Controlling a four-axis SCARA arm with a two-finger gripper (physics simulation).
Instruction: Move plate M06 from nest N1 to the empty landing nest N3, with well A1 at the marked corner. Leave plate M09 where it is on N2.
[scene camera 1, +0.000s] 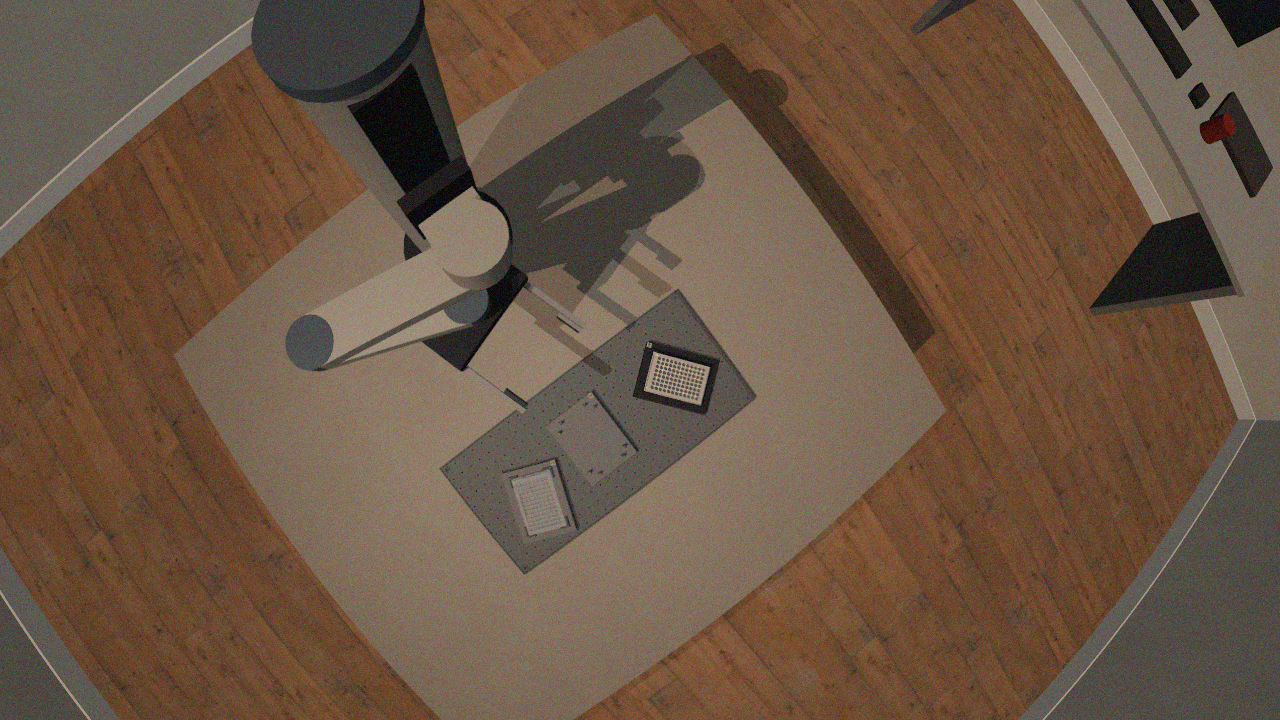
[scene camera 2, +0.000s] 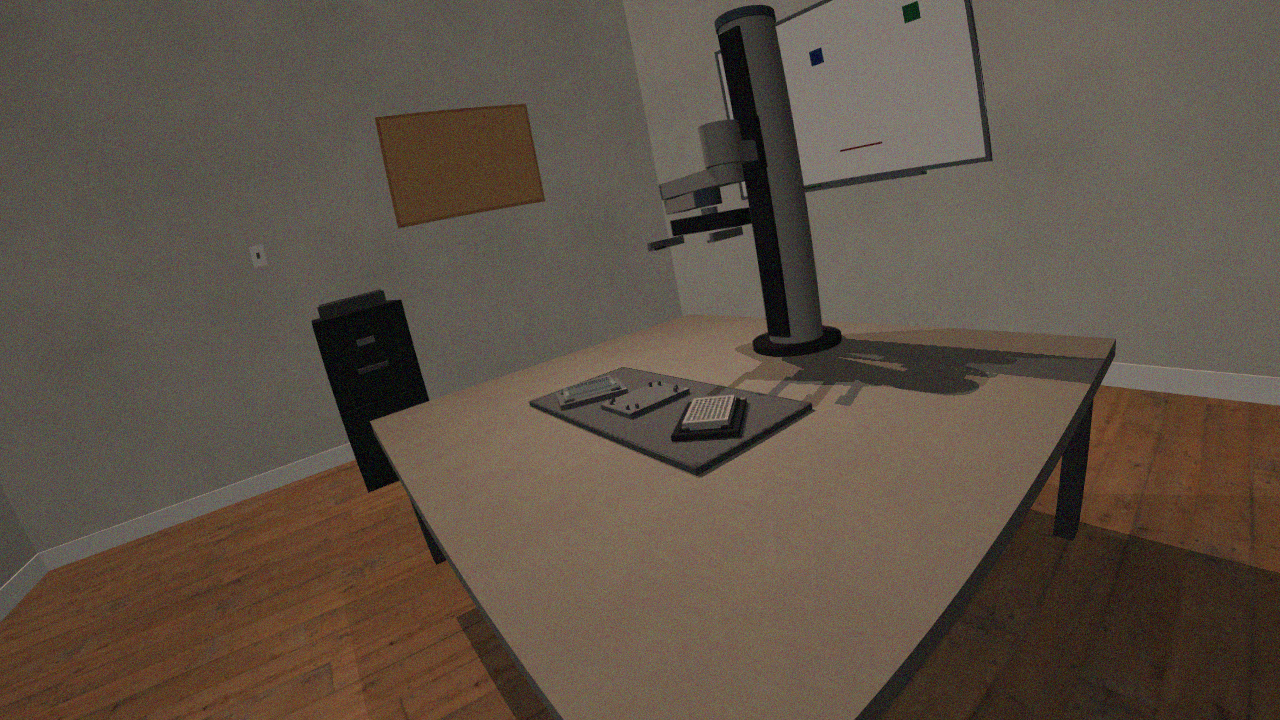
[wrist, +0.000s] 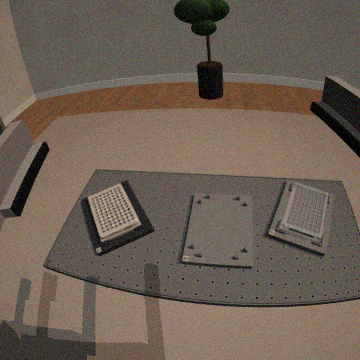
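An opaque white plate (scene camera 1: 678, 377) (scene camera 2: 709, 411) (wrist: 114, 210) with a grid of wells sits on a dark nest (scene camera 1: 639, 385) (wrist: 143, 221). A pale, translucent plate (scene camera 1: 540, 503) (scene camera 2: 590, 388) (wrist: 305, 210) sits on a grey nest (wrist: 276, 220) at the board's other end. Plate and nest names are not readable, so I cannot tell which is M06. Between them, the empty grey nest (scene camera 1: 592, 438) (scene camera 2: 646, 398) (wrist: 220, 225) has small corner posts and a pale corner mark (wrist: 186, 258). My gripper (scene camera 1: 543, 360) (scene camera 2: 695, 239) (wrist: 182, 101) is open and empty, high above the table and beside the board.
The nests stand on a perforated grey board (scene camera 1: 483, 465) (scene camera 2: 698, 461) (wrist: 170, 182) on the table (scene camera 1: 760, 537) (scene camera 2: 626, 537) (wrist: 200, 135). The arm's column (scene camera 1: 384, 116) (scene camera 2: 787, 197) rises behind the board. A potted plant (wrist: 210, 80) stands beyond the table.
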